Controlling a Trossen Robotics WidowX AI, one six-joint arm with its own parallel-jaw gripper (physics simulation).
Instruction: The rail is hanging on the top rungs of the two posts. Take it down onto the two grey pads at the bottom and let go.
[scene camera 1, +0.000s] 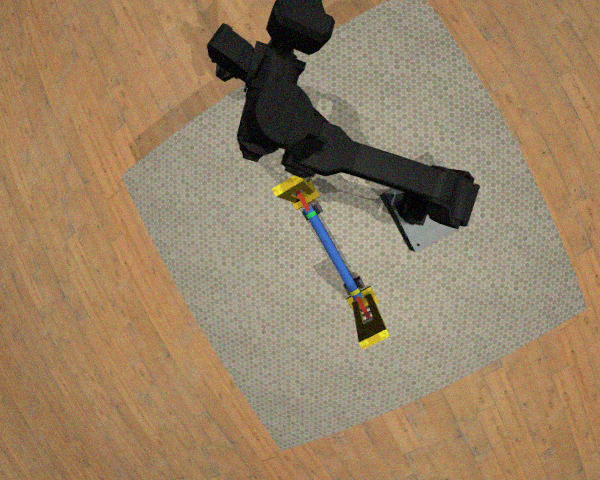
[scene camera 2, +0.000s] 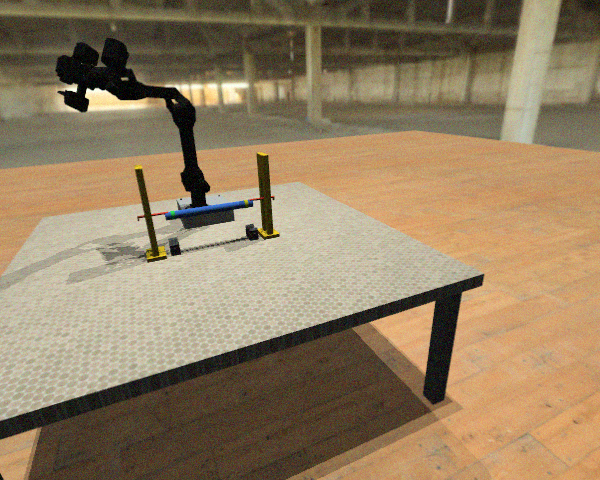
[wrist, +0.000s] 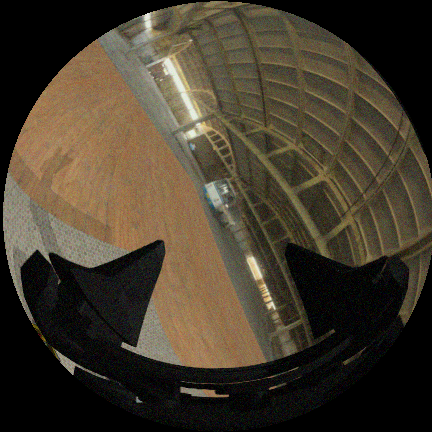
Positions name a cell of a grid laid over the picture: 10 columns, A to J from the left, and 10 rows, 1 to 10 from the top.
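Observation:
The gripper (scene camera 2: B2) is open and it's holding nothing, and in the wrist view you get the gripper (wrist: F6) as well. There's also a yellow post (scene camera 1: E4), and a yellow post (scene camera 2: E5).

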